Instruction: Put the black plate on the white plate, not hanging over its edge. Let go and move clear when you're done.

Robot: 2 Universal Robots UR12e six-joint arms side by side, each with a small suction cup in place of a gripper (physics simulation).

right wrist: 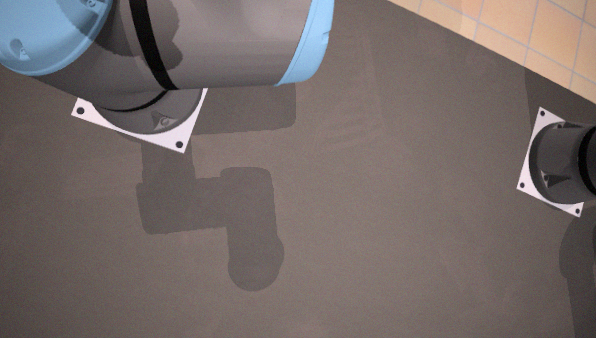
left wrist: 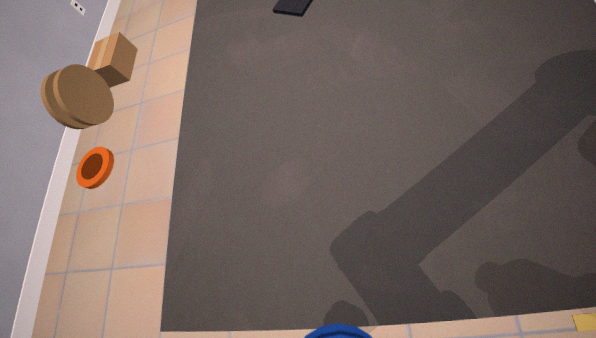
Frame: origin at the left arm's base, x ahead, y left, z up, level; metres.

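Where they show: left arm's base, link origin: [right wrist: 560, 163].
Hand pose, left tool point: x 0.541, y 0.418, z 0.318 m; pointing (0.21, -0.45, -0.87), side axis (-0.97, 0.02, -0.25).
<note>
Each offset is from my left tool point to the top centre of the thing. "spot": to the spot under its first point. Level surfaces: height alone.
A flat black plate {spot: dy -0.614, dx +0.102, dz -0.309 m} [left wrist: 292, 6] lies on the dark mat {dz -0.318 m} [left wrist: 260, 115] at the top edge of the left wrist view, partly cut off. The white plate for the task cannot be made out in either view. My left gripper [left wrist: 339, 332] shows as the blue rim of its suction cup at the bottom edge of the left wrist view. No object shows on it, and it is well away from the black plate. My right gripper's cup does not show in the right wrist view.
A cardboard box [left wrist: 120, 57], a round brown object [left wrist: 85, 95] and an orange ring [left wrist: 81, 175] are at the left. A yellow piece [left wrist: 586, 322] is at bottom right. An arm [right wrist: 230, 40] and white base mounts {spot: dy -1.217, dx -0.271, dz -0.317 m} [right wrist: 172, 139] {spot: dy -0.512, dx -0.481, dz -0.317 m} [right wrist: 523, 172] stand in the right wrist view.
</note>
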